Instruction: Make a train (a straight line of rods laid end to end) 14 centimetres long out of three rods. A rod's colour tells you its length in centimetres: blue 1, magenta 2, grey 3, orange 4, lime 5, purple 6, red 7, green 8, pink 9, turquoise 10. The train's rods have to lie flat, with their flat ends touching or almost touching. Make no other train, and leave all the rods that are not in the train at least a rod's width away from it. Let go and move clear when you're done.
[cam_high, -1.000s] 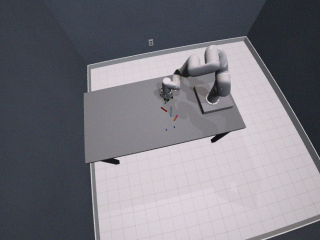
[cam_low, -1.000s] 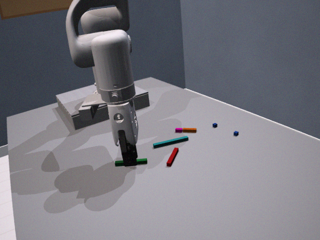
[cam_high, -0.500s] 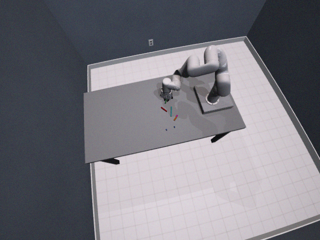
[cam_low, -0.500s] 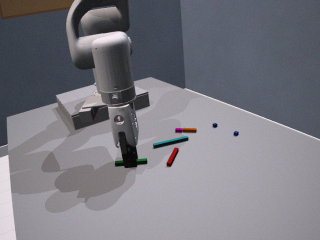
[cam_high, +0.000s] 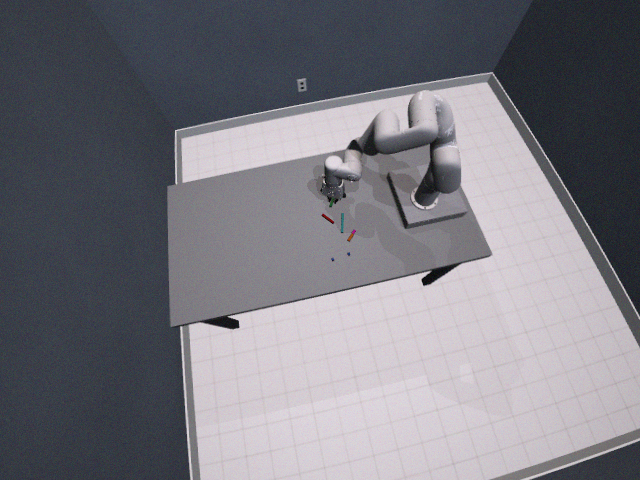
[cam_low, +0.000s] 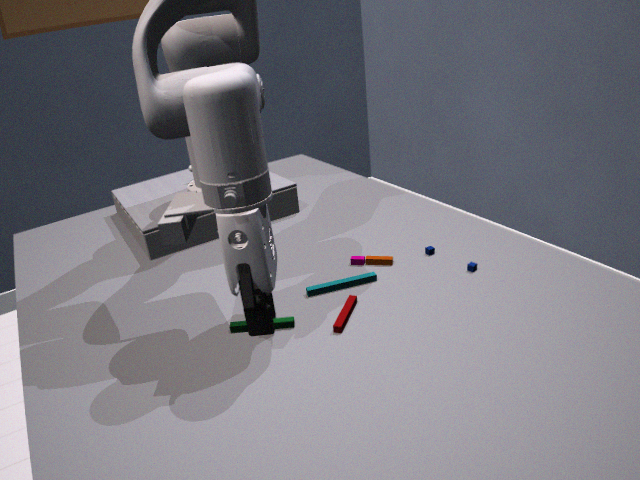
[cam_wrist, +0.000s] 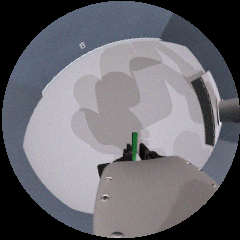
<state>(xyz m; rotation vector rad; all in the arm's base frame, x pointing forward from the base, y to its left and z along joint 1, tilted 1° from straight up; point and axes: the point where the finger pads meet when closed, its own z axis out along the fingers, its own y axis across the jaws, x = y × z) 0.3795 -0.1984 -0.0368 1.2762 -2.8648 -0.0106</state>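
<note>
Now: the green rod 20 mm below my hand. From my hand the other things lie so: red rod (70 mm ahead, 80 mm to the left, 20 mm below); turquoise rod (10 mm ahead, 130 mm to the left, 20 mm below); magenta rod (20 mm behind, 200 mm to the left, 20 mm below).
</note>
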